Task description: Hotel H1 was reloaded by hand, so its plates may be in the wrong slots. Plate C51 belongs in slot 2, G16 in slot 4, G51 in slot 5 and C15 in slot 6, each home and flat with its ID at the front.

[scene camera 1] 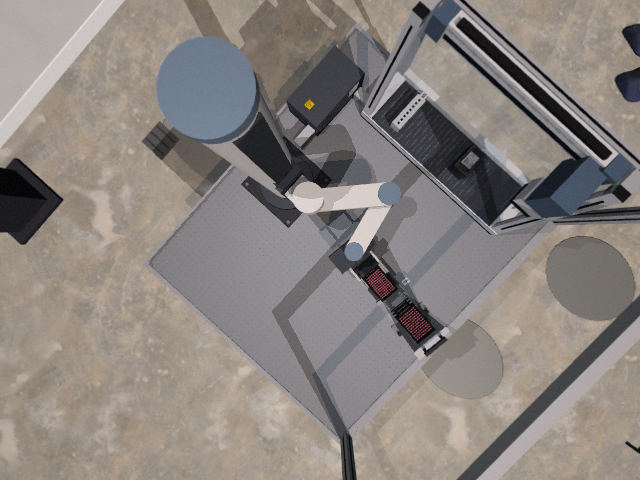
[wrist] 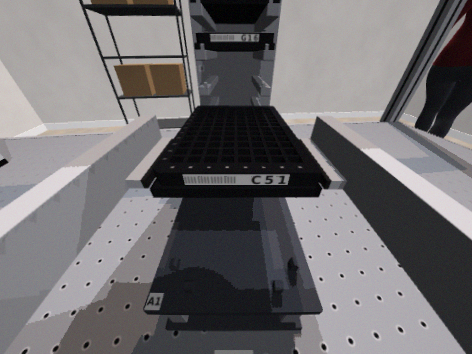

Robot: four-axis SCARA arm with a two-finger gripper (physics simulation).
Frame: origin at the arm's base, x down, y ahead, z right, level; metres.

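Where they show: gripper, fingertip midpoint: (scene camera 1: pixel 377 280) (wrist: pixel 236 130).
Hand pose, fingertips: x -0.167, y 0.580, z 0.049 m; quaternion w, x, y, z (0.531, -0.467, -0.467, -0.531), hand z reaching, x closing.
Note:
After its pixels a point has its place.
My gripper (scene camera 1: pixel 381 283) @(y 0.580, x -0.167, z 0.049 m) (wrist: pixel 236 130) @(y 0.580, x -0.167, z 0.049 m) is shut on plate C51 (scene camera 1: pixel 379 282) @(y 0.593, x -0.163, z 0.049 m) (wrist: pixel 235 142) @(y 0.573, x -0.162, z 0.048 m), a black gridded plate. It holds the plate level by its two sides, ID label towards the wrist camera. The plate is out in front of hotel H1 (wrist: pixel 227 75) @(y 0.826, x -0.176, z 0.064 m), above a dark platform marked A1. Plate G16 (wrist: pixel 235 40) @(y 0.698, x -0.220, z 0.063 m) sits in the hotel, label to the front, with bare slot brackets below it. Another dark underside shows above G16. In the scene view a red-looking gridded plate (scene camera 1: pixel 415 322) @(y 0.758, x -0.291, z 0.067 m) tops the hotel; its ID cannot be read. G51 and C15 cannot be identified.
The dark A1 platform (wrist: pixel 215 280) @(y 0.529, x -0.073, z 0.027 m) stands low under and before the held plate. A framed machine with a black bed (scene camera 1: pixel 439 147) @(y 0.407, x -0.062, z -0.561 m) stands on the upper right of the perforated table (scene camera 1: pixel 232 268) @(y 0.083, x -0.013, z 0.468 m). A dark box with a yellow label (scene camera 1: pixel 328 85) @(y -0.114, x -0.128, z -0.411 m) stands near the arm's base.

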